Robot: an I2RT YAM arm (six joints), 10 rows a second.
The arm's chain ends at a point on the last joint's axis. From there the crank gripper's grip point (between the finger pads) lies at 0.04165 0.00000 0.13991 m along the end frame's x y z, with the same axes.
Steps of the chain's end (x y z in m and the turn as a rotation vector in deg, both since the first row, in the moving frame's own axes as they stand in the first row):
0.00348 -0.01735 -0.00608 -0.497 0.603 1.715
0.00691 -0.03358 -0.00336 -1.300 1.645 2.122
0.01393 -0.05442 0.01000 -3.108 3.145 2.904
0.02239 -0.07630 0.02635 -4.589 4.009 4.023
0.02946 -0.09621 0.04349 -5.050 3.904 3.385
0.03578 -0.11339 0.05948 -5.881 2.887 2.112
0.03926 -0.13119 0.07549 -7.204 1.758 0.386
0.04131 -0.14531 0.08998 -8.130 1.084 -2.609
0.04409 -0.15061 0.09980 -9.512 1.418 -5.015
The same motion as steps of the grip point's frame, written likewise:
0.00491 -0.01487 -0.00654 -0.497 0.603 1.715
0.01082 -0.02880 -0.00467 -1.300 1.645 2.122
0.02129 -0.04460 0.00724 -3.108 3.145 2.904
0.03156 -0.06198 0.02254 -4.589 4.009 4.023
0.03843 -0.08130 0.03968 -5.050 3.904 3.385
0.04247 -0.09751 0.05639 -5.881 2.887 2.112
0.04346 -0.11343 0.07303 -7.204 1.758 0.386
0.04435 -0.12754 0.08790 -8.130 1.084 -2.609
0.04837 -0.13138 0.09711 -9.512 1.418 -5.015

